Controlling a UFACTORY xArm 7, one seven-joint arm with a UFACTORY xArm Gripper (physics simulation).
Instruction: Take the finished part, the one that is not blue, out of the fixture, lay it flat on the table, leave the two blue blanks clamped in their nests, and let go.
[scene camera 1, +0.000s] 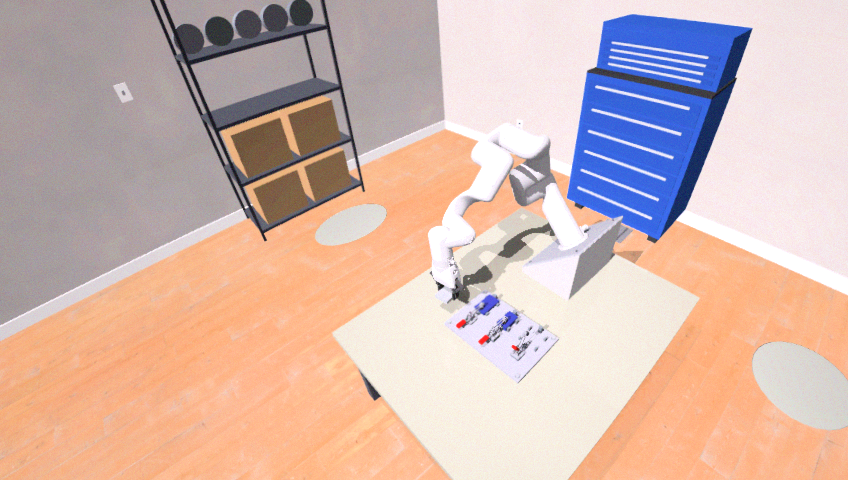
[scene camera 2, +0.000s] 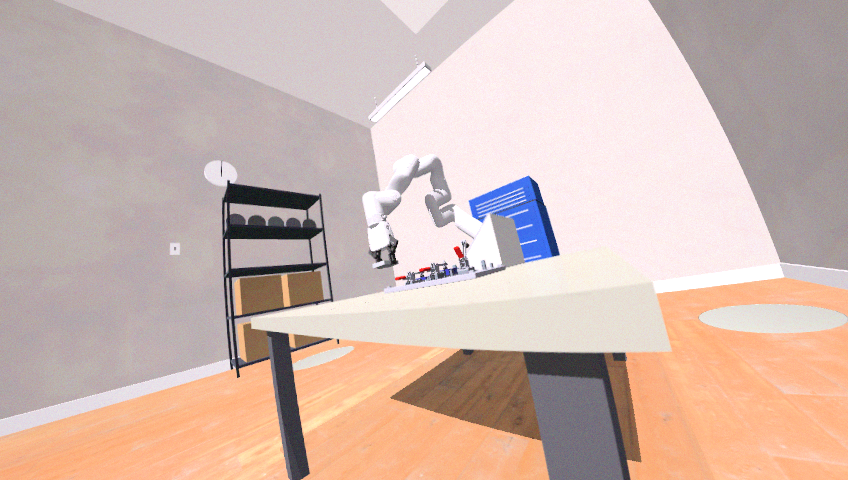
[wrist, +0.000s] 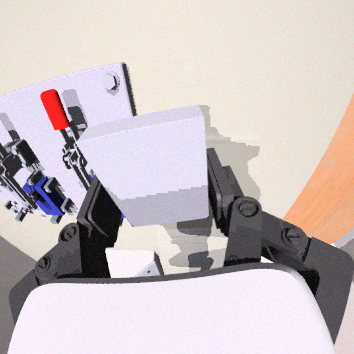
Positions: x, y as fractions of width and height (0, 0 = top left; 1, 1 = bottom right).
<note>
In view: the gripper (wrist: 0.45, 0.50), a blue blank (wrist: 0.14, 0.57) and a finished part (wrist: 0.43, 0.47).
</note>
